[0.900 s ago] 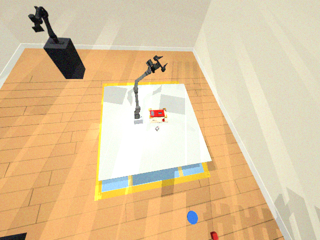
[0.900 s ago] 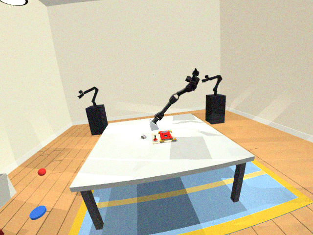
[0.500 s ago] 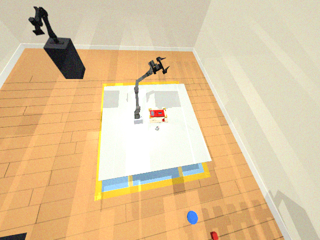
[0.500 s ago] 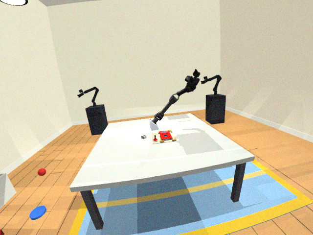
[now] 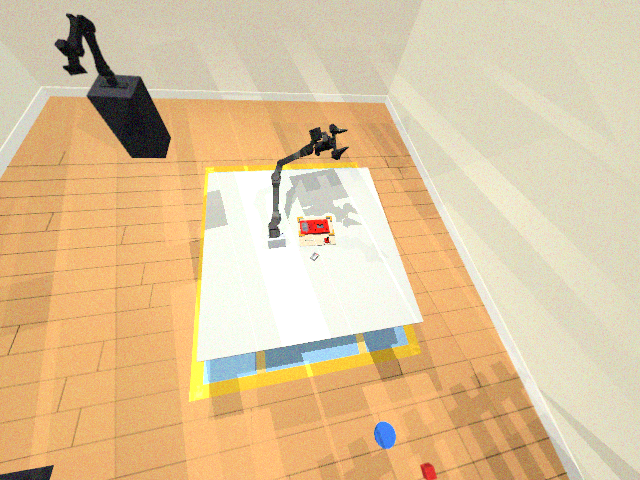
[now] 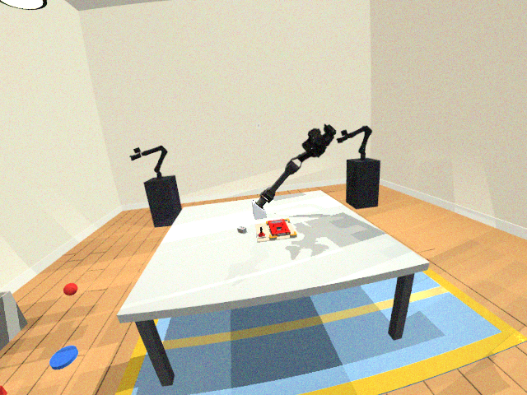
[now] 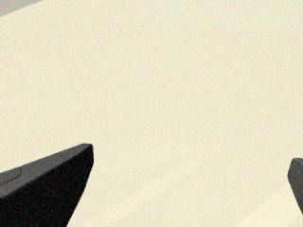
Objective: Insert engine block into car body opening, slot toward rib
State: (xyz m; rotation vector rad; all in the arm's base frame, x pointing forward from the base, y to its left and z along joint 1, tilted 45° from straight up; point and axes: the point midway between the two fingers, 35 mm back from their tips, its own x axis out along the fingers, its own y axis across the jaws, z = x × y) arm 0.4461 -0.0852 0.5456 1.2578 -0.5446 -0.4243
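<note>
Right now the engine block is 19 cm behind my gripper tip, 44 cm to the right of it and 57 cm below it.
</note>
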